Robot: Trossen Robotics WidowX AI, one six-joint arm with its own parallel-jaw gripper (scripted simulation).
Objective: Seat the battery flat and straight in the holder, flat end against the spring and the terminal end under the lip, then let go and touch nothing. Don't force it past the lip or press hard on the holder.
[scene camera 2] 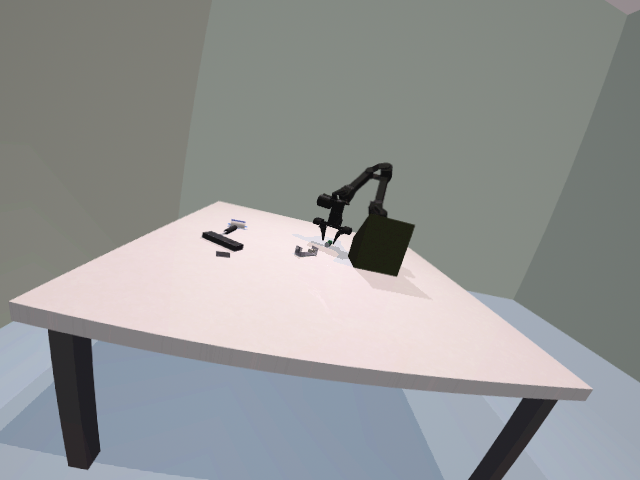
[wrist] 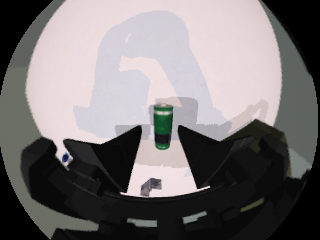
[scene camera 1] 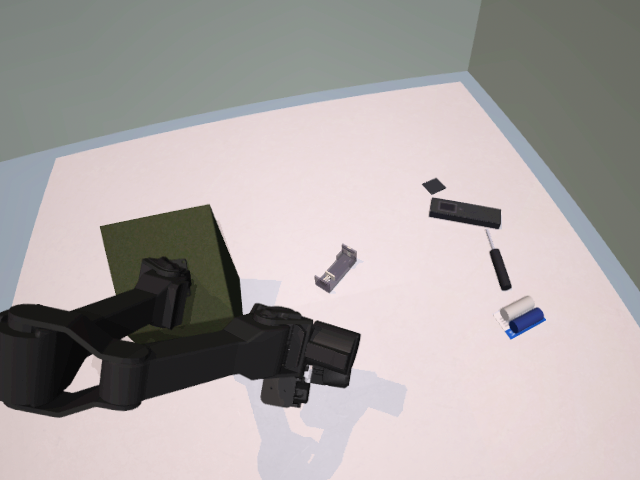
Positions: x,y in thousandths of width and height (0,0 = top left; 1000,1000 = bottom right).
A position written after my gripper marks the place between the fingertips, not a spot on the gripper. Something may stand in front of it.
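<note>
A green battery (wrist: 508,490) is visible. My gripper (scene camera 1: 466,782) is visible too, and it appears in the wrist view as well, gripper (wrist: 498,535).
</note>
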